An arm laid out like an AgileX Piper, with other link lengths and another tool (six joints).
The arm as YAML. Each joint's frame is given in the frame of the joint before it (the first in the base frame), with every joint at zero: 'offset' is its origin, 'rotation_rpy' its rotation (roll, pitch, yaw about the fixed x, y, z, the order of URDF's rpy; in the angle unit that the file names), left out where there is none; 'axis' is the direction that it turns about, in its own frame. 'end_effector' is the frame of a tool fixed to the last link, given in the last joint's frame.
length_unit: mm
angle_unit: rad
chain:
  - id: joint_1
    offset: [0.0, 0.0, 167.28]
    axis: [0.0, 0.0, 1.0]
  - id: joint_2
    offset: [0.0, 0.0, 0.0]
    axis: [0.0, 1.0, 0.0]
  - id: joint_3
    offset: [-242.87, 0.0, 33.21]
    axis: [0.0, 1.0, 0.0]
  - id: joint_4
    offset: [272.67, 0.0, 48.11]
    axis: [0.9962, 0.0, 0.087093]
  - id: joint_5
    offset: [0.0, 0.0, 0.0]
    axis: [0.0, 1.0, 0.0]
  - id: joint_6
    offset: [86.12, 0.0, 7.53]
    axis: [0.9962, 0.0, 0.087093]
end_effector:
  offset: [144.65, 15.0, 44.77]
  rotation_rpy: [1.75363, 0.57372, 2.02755]
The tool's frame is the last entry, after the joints.
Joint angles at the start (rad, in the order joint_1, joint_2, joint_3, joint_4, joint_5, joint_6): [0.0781 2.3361 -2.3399 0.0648 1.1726 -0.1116]
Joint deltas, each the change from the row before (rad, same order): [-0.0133 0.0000 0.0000 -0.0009 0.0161 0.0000]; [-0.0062 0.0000 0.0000 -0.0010 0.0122 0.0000]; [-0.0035 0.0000 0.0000 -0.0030 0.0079 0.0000]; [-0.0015 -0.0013 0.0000 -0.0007 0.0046 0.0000]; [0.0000 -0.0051 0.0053 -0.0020 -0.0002 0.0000]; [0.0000 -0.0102 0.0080 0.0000 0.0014 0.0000]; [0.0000 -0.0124 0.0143 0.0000 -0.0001 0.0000]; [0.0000 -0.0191 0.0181 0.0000 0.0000 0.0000]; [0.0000 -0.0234 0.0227 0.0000 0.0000 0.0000]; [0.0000 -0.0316 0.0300 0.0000 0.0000 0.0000]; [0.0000 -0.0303 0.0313 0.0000 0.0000 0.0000]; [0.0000 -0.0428 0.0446 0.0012 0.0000 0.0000]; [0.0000 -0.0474 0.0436 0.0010 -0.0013 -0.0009]
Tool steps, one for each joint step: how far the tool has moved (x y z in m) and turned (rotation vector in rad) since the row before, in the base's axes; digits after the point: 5 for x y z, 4 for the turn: [-0.00212 -0.00821 -0.00220 -0.0021 0.0160 -0.0124]; [-0.00195 -0.00395 -0.00164 -0.0018 0.0121 -0.0055]; [-0.00129 -0.00273 -0.00112 -0.0035 0.0077 -0.0033]; [-0.00081 -0.00105 0.00016 -0.0009 0.0032 -0.0013]; [-0.00074 -0.00046 0.00086 -0.0020 -0.0001 -0.0002]; [-0.00153 -0.00007 0.00264 0.0000 -0.0008 0.0001]; [-0.00220 -0.00012 0.00159 -0.0001 0.0018 0.0000]; [-0.00289 -0.00016 0.00396 0.0001 -0.0010 0.0000]; [-0.00371 -0.00020 0.00456 0.0000 -0.0007 0.0000]; [-0.00508 -0.00027 0.00627 0.0001 -0.0016 0.0000]; [-0.00540 -0.00029 0.00484 -0.0001 0.0010 0.0000]; [-0.00797 -0.00018 0.00644 0.0011 0.0019 0.0001]; [-0.00808 -0.00021 0.00922 0.0009 -0.0051 0.0008]
